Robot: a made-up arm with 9 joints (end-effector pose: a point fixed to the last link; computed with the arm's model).
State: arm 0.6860 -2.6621 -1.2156 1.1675 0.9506 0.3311 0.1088 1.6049 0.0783
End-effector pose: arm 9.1 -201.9 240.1 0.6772 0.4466 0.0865 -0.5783
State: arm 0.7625 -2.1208 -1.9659 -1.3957 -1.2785 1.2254 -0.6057 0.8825 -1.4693
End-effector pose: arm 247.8 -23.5 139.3 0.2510 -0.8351 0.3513 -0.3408
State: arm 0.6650 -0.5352 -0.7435 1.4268 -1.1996 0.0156 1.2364 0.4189 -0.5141
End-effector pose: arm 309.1 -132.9 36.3 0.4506 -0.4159 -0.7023 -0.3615
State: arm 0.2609 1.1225 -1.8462 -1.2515 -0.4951 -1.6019 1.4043 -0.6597 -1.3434
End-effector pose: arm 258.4 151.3 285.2 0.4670 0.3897 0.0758 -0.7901
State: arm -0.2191 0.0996 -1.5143 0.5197 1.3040 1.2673 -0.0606 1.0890 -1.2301
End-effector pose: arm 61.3 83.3 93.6 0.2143 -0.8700 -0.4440 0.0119
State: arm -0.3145 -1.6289 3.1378 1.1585 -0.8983 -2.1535 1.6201 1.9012 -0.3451
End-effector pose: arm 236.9 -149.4 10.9 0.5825 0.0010 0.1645 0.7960
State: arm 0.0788 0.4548 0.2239 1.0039 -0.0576 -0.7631 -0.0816 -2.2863 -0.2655
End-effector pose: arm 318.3 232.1 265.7 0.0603 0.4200 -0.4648 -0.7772
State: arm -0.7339 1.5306 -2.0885 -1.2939 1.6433 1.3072 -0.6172 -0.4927 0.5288
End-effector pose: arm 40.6 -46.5 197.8 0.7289 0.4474 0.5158 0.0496
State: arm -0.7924 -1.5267 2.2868 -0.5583 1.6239 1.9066 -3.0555 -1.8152 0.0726
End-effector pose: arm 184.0 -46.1 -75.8 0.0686 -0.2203 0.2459 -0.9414
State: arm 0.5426 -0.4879 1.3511 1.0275 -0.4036 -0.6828 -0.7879 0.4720 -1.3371
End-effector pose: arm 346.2 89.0 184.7 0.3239 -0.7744 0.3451 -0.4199
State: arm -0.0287 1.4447 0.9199 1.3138 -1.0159 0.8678 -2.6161 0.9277 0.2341
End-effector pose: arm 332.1 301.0 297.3 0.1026 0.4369 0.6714 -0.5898
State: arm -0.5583 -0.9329 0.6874 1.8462 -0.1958 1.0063 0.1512 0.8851 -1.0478
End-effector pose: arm 75.9 -229.8 124.8 0.5541 0.5765 0.5944 -0.0857
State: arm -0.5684 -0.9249 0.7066 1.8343 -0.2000 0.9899 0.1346 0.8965 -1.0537
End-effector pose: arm 70.8 -226.3 122.4 0.5526 0.5903 0.5805 -0.0955
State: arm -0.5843 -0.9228 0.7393 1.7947 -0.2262 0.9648 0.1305 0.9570 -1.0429
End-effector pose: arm 63.8 -220.5 122.2 0.5379 0.6080 0.5701 -0.1262
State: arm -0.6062 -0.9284 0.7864 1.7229 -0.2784 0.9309 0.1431 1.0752 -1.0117
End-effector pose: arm 56.7 -213.1 124.5 0.5045 0.6257 0.5680 -0.1769
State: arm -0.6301 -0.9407 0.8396 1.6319 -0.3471 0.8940 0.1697 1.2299 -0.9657
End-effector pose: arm 52.8 -206.8 128.4 0.4566 0.6346 0.5788 -0.2319
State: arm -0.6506 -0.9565 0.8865 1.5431 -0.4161 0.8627 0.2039 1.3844 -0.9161
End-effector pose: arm 53.4 -204.1 132.2 0.4071 0.6292 0.6023 -0.2749
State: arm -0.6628 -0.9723 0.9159 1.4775 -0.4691 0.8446 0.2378 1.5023 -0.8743
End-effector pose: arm 56.8 -204.7 135.1 0.3710 0.6128 0.6303 -0.2992
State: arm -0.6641 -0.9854 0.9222 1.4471 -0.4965 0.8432 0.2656 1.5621 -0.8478
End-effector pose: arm 60.8 -207.0 137.5 0.3554 0.5938 0.6533 -0.3070
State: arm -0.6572 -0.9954 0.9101 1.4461 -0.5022 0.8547 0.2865 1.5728 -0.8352
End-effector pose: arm 64.5 -209.8 139.8 0.3556 0.5775 0.6689 -0.3045
